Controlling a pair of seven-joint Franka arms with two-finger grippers.
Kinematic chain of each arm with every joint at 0, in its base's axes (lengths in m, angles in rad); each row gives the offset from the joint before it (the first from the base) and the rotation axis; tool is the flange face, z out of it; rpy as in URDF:
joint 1: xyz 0 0 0.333 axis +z
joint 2: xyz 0 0 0 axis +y
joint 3: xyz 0 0 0.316 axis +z
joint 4: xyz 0.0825 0 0 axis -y
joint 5: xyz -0.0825 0 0.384 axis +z
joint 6: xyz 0 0 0 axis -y
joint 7: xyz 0.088 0 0 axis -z
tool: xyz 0 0 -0.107 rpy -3.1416 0 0
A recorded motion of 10 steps. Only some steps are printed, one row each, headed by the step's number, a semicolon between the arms.
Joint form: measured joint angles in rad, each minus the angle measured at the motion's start. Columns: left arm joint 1, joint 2, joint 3, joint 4, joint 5, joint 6, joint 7; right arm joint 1, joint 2, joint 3, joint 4, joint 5, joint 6, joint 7.
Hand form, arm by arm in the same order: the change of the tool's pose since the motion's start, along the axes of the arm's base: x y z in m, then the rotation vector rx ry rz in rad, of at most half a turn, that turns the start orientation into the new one. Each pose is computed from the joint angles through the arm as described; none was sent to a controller.
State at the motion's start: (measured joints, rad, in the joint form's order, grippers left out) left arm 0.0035 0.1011 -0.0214 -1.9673 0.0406 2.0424 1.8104; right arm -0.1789 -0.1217 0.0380 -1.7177 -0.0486 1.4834 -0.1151
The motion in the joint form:
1: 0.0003 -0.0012 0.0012 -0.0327 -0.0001 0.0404 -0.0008; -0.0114 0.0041 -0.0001 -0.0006 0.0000 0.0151 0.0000
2: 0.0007 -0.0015 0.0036 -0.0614 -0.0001 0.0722 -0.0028; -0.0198 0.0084 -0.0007 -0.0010 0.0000 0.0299 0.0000
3: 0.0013 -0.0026 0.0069 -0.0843 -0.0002 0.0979 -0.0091; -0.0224 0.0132 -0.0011 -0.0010 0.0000 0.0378 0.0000
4: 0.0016 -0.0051 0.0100 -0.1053 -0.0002 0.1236 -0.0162; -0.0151 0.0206 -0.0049 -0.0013 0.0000 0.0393 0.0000
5: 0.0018 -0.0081 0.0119 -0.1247 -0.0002 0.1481 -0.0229; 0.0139 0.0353 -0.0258 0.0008 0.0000 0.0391 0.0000
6: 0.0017 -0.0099 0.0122 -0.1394 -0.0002 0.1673 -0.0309; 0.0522 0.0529 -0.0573 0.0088 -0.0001 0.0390 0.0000
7: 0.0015 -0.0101 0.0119 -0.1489 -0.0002 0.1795 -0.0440; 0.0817 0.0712 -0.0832 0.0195 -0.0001 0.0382 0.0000
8: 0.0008 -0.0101 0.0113 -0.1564 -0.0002 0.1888 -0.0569; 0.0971 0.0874 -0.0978 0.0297 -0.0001 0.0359 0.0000
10: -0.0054 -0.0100 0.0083 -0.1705 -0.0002 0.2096 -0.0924; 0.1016 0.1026 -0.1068 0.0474 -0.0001 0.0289 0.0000
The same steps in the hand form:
1: -0.0031 0.0007 -0.0109 -0.0009 -0.0089 0.0009; 0.0019 -0.0062 -0.0012 -0.0013 -0.0103 -0.0107
2: -0.0064 0.0021 -0.0211 -0.0013 -0.0123 0.0046; 0.0040 -0.0111 -0.0024 -0.0027 -0.0203 -0.0189
3: -0.0093 0.0042 -0.0287 -0.0015 -0.0164 0.0140; 0.0060 -0.0130 -0.0043 -0.0029 -0.0234 -0.0215
4: -0.0120 0.0059 -0.0346 -0.0018 -0.0238 0.0236; 0.0084 -0.0118 -0.0081 -0.0013 -0.0174 -0.0179
5: -0.0145 0.0070 -0.0395 -0.0022 -0.0321 0.0316; 0.0130 -0.0088 -0.0147 0.0029 -0.0051 -0.0098
6: -0.0164 0.0070 -0.0433 -0.0027 -0.0386 0.0392; 0.0185 -0.0067 -0.0202 0.0066 0.0042 -0.0029
7: -0.0176 0.0066 -0.0464 -0.0030 -0.0419 0.0514; 0.0240 -0.0058 -0.0250 0.0087 0.0124 0.0007
8: -0.0187 0.0059 -0.0489 -0.0033 -0.0441 0.0627; 0.0285 -0.0060 -0.0291 0.0097 0.0207 0.0013
10: -0.0204 0.0007 -0.0534 -0.0046 -0.0518 0.0883; 0.0323 -0.0088 -0.0295 0.0096 0.0252 -0.0035

